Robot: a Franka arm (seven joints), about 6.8 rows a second.
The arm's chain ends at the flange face. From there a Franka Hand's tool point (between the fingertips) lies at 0.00 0.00 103.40 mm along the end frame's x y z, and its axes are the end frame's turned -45 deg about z.
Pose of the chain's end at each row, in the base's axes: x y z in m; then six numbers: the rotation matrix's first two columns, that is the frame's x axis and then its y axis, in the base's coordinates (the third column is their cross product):
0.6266, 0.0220, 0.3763, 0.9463, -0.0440, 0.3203, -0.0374, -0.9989, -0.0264
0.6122, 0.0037, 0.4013, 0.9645, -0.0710, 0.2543, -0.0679, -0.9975, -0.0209
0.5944, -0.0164, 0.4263, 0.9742, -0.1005, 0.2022, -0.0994, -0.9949, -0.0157
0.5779, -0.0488, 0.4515, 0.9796, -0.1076, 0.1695, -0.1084, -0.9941, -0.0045
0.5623, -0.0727, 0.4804, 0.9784, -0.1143, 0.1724, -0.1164, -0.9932, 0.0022
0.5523, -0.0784, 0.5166, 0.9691, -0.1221, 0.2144, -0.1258, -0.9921, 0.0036
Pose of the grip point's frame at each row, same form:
0.6598, 0.0233, 0.2784, 0.6956, 0.6752, 0.2452, 0.6427, -0.7374, 0.2078
0.6386, 0.0040, 0.3013, 0.7300, 0.6551, 0.1946, 0.6340, -0.7555, 0.1650
0.6154, -0.0169, 0.3250, 0.7591, 0.6324, 0.1541, 0.6186, -0.7746, 0.1319
0.5954, -0.0502, 0.3496, 0.7693, 0.6269, 0.1230, 0.6160, -0.7790, 0.1167
0.5800, -0.0750, 0.3785, 0.7741, 0.6215, 0.1203, 0.6095, -0.7831, 0.1235
0.5742, -0.0815, 0.4156, 0.7742, 0.6152, 0.1491, 0.5963, -0.7879, 0.1541

